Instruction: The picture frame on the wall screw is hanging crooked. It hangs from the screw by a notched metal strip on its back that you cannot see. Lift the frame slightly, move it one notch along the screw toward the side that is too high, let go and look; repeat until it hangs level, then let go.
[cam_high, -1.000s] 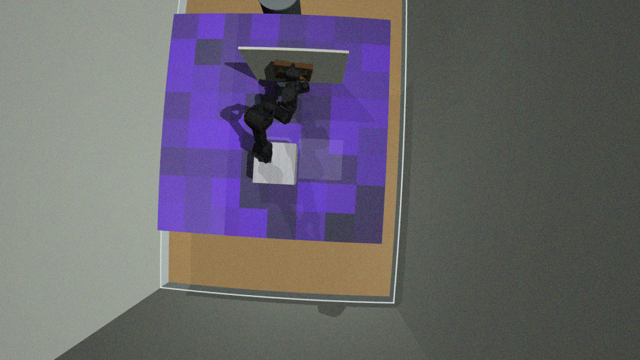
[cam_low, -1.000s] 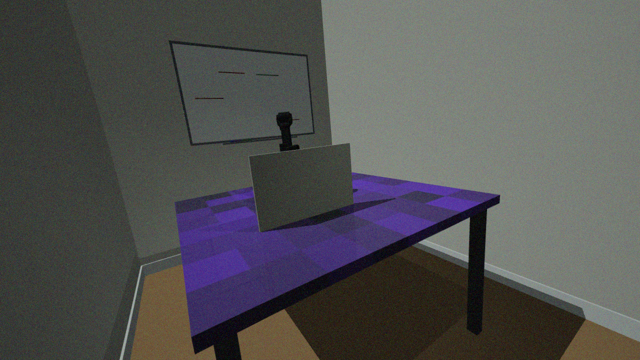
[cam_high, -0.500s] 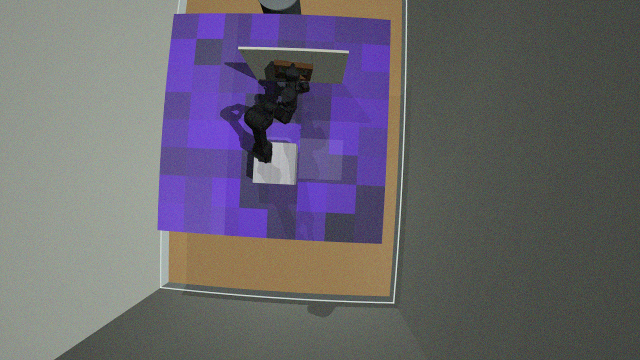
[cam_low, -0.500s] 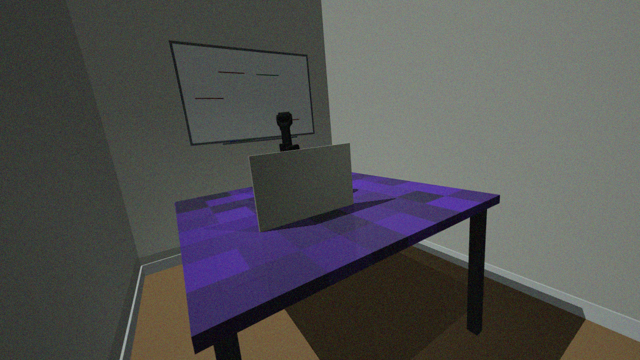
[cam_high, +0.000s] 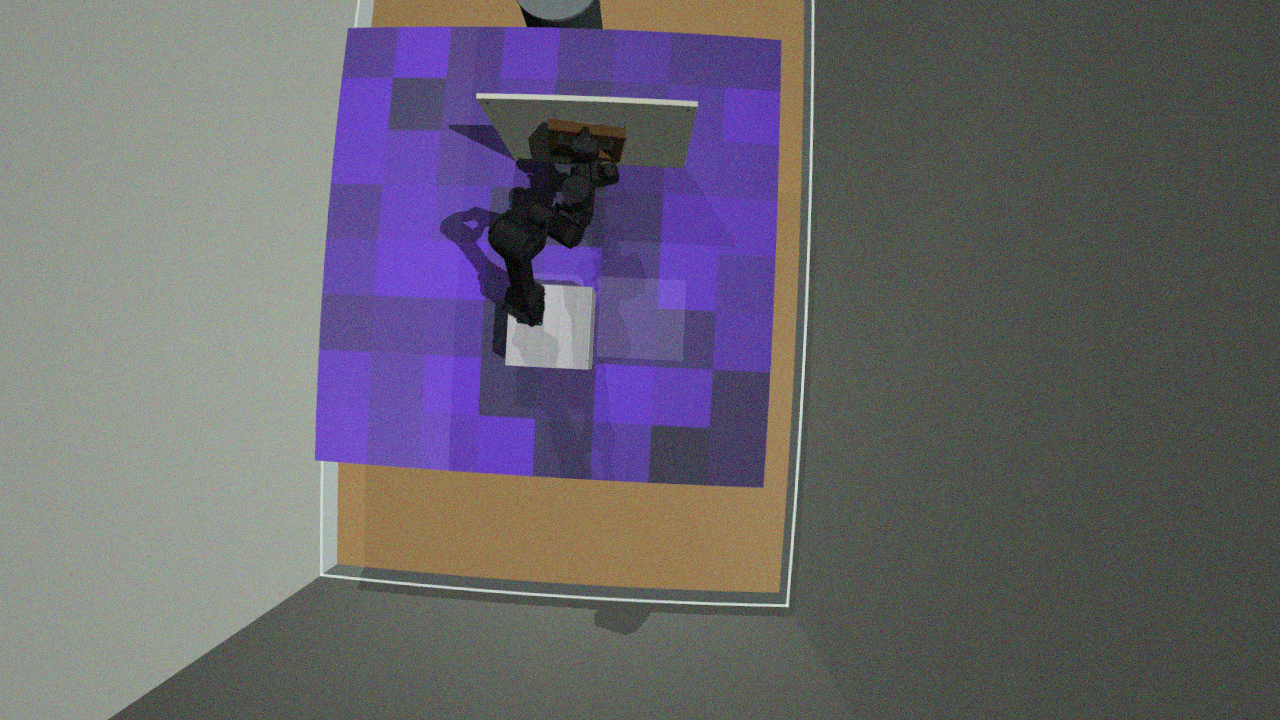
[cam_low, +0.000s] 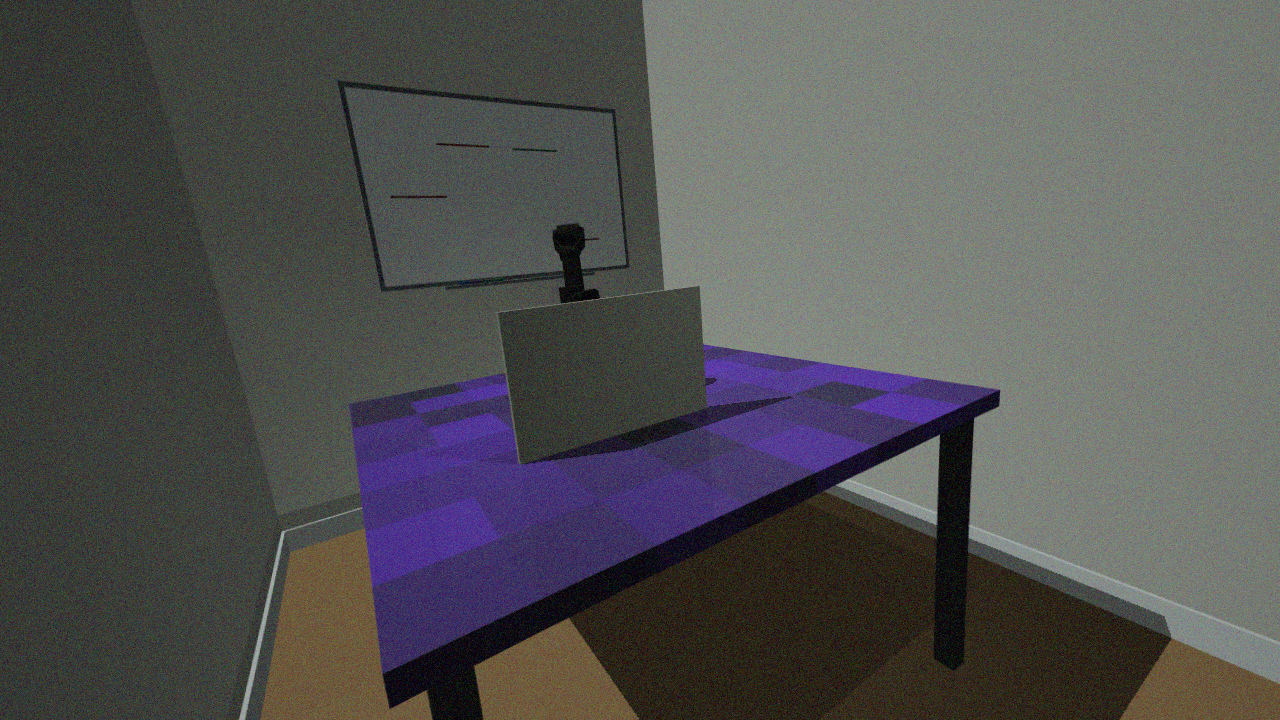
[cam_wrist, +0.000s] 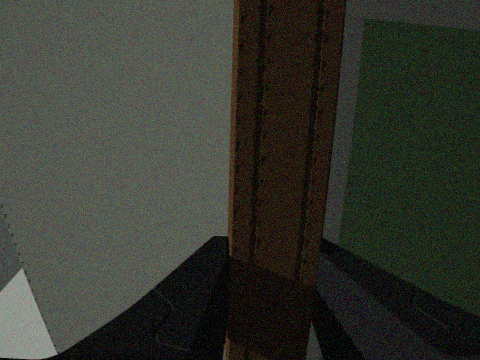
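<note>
Right now my gripper tip is 50 mm above the brown wooden picture frame and 10 mm to the right of it. Also, from my gripper tip: grey wall panel (70 mm below, 20 mm ahead, 10 mm to the right).
</note>
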